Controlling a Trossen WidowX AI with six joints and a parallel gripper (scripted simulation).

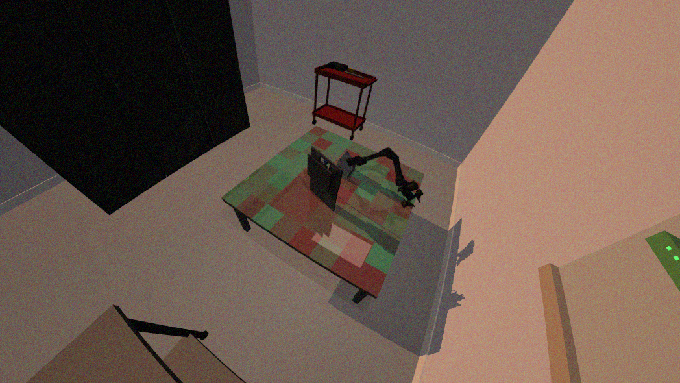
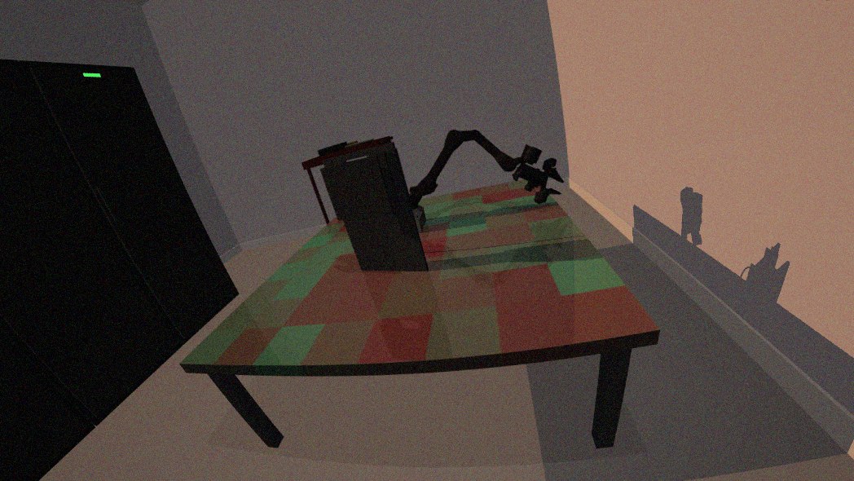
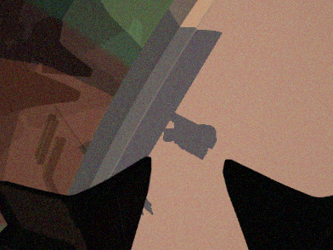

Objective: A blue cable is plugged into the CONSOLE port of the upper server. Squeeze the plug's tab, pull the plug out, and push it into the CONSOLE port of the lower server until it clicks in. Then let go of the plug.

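Now: gripper tip 430 mm short of the cable plug, 650 mm to the left of it and 290 mm below it. The rest, counted from my gripper tip: dark server rack 460 mm ahead, 640 mm to the right, 250 mm above.
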